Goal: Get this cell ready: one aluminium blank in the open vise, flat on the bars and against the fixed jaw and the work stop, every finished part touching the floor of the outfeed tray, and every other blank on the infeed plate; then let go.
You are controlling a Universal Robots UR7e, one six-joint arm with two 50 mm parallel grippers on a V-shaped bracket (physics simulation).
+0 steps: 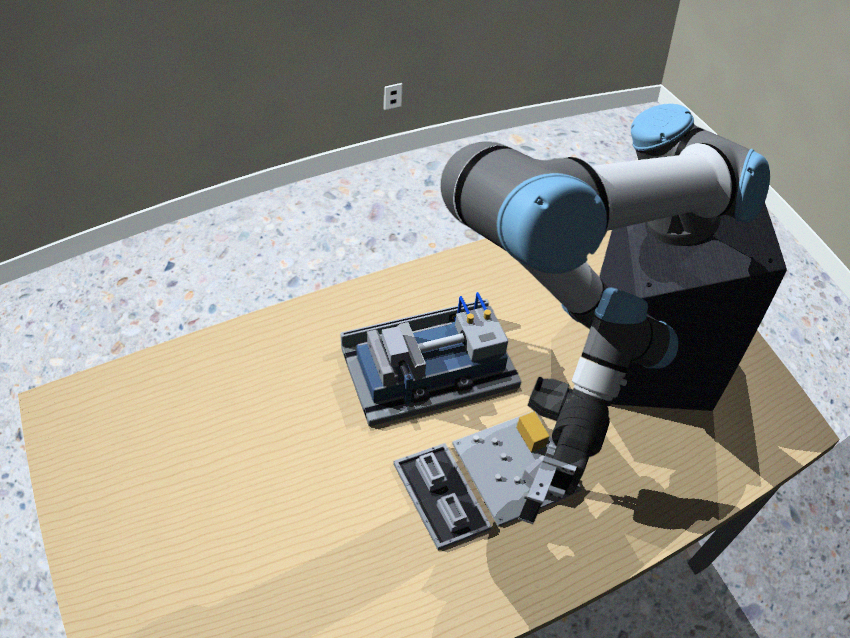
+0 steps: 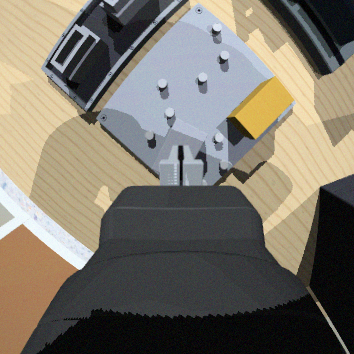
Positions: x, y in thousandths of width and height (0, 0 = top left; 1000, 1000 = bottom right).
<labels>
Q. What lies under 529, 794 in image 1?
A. A finished part.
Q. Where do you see a finished part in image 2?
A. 225, 143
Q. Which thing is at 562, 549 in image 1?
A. A vise cylinder block.
</labels>
